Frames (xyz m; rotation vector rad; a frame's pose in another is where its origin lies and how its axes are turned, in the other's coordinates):
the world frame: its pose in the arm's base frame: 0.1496 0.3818 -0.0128 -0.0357 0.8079 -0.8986
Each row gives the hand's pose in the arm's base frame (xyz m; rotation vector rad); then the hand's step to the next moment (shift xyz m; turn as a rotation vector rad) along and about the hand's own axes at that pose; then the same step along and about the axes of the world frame.
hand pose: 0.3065 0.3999 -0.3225 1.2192 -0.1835 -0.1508
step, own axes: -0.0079 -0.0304 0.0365 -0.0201 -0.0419 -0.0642
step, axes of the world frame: 0.0343 -0.0322 -0.0101 0.0010 0.0489 -0.0624
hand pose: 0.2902 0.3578 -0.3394 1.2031 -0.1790 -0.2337
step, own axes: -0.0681 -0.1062 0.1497 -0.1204 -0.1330 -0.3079
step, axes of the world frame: 0.0969 -0.1585 -0.0619 -0.0611 0.2196 -0.2739
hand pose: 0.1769 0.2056 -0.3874 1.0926 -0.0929 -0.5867
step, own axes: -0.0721 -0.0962 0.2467 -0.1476 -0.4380 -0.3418
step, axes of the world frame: 0.0419 -0.2699 -0.0268 0.0986 0.1854 -0.5351
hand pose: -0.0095 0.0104 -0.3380 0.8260 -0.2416 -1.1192
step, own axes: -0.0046 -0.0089 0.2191 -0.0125 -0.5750 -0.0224
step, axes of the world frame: -0.0650 -0.2037 0.0489 0.1702 -0.1802 -0.5194
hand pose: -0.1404 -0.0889 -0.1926 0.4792 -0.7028 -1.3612
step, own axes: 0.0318 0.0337 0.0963 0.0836 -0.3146 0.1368
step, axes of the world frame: -0.0615 -0.0733 0.0475 0.0376 -0.2575 -0.2387
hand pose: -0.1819 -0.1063 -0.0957 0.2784 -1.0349 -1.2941
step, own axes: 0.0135 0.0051 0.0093 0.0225 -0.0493 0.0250
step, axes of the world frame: -0.0059 -0.0129 0.0096 0.0057 -0.0494 -0.0330
